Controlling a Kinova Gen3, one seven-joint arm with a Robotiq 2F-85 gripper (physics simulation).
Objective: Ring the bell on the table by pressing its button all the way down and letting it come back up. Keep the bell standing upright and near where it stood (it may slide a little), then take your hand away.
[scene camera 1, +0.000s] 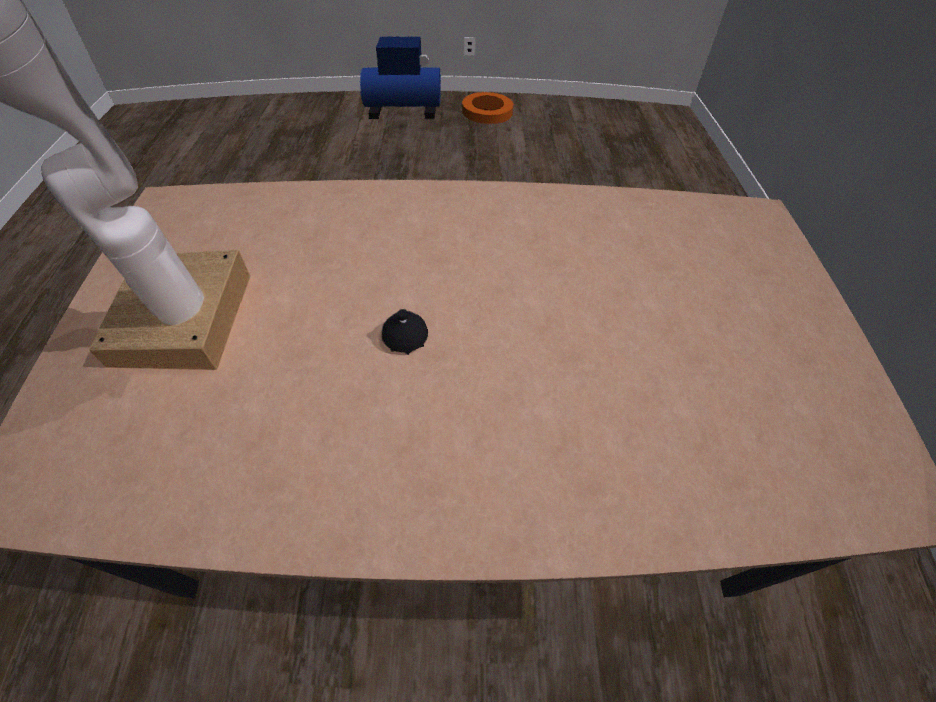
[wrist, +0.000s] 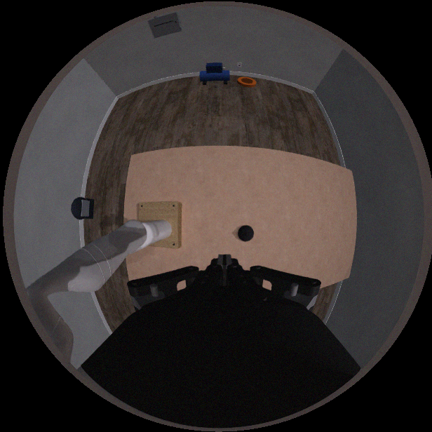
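Pixels of known places: arm's base, link origin: (scene camera 1: 180,304).
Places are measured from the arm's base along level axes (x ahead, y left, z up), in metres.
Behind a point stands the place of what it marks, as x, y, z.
Note:
The bell (scene camera 1: 405,332) {0.420, 0.046, -0.028} (wrist: 245,233) is a small black dome with a little button (scene camera 1: 402,312) {0.411, 0.068, -0.002} on top. It stands upright on the tan table (scene camera 1: 604,340) {0.776, 0.137, -0.068} (wrist: 300,200), to the right of the robot's wooden base. My gripper (wrist: 224,262) is shut with nothing between its fingers. It is high above the table, well clear of the bell; in the wrist view the bell lies beyond the fingertips and a little to the right. The gripper does not show in the scene view.
The wooden base block (scene camera 1: 215,324) {0.083, -0.020, -0.012} (wrist: 176,220) carries the white arm (scene camera 1: 162,279) {0.036, -0.029, 0.104} (wrist: 90,267) at the table's left. Behind the table, a blue compressor (scene camera 1: 400,86) (wrist: 215,75) and an orange ring (scene camera 1: 487,116) (wrist: 246,85) lie on the floor near the wall.

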